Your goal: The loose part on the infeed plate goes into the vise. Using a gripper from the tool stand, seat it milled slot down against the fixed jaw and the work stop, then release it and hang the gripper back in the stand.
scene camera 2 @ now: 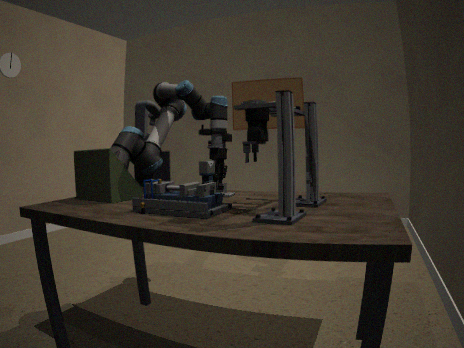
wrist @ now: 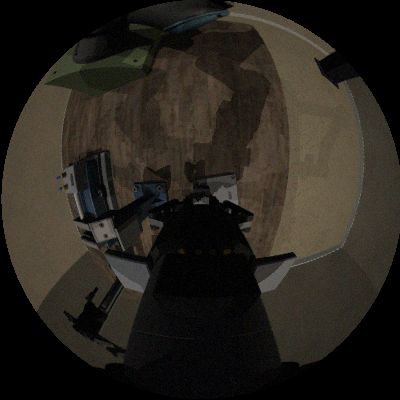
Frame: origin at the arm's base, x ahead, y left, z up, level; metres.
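Seen in the pictures: hand, tool point: (scene camera 2: 218,144); arm's base, link origin: (scene camera 2: 112,168).
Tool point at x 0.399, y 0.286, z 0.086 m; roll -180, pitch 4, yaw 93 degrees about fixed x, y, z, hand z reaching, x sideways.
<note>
Pixels of each thing's middle, then the offset from my tool point to it. "spot": a spot on its surface instead.
- infeed plate, body centre: (wrist: 216,196) (scene camera 2: 222,194) 0.004 m ahead, 0.021 m left, 0.223 m down
- loose part, body centre: (wrist: 200,201) (scene camera 2: 219,187) 0.006 m ahead, 0.014 m right, 0.186 m down
- vise, body centre: (scene camera 2: 180,196) (wrist: 86,207) 0.062 m ahead, 0.357 m right, 0.177 m down
- blue base, surface spot: (wrist: 142,189) spot: 0.002 m ahead, 0.157 m right, 0.216 m down
My gripper (scene camera 2: 220,183) (wrist: 201,198) is low over the infeed plate (scene camera 2: 229,194) (wrist: 229,181), a light plate on the table. It is shut on the loose part (wrist: 201,200), a small grey block whose near end shows between the dark fingertips in the wrist view. The fingers hide most of the part, and its slot cannot be made out. Whether it touches the plate cannot be told. The vise (scene camera 2: 175,204) (wrist: 91,186), grey and blue, lies left of the gripper, apart from it. The tool stand (scene camera 2: 285,155) is on the right in the scene view.
Another gripper (scene camera 2: 257,125) (wrist: 89,317) hangs in the stand. Between vise and infeed plate stands a post on a blue base (wrist: 142,189), with a light block (scene camera 2: 206,167) (wrist: 102,230) at its top, close beside my gripper. A green box (scene camera 2: 92,175) (wrist: 107,72) is by the arm's base.
</note>
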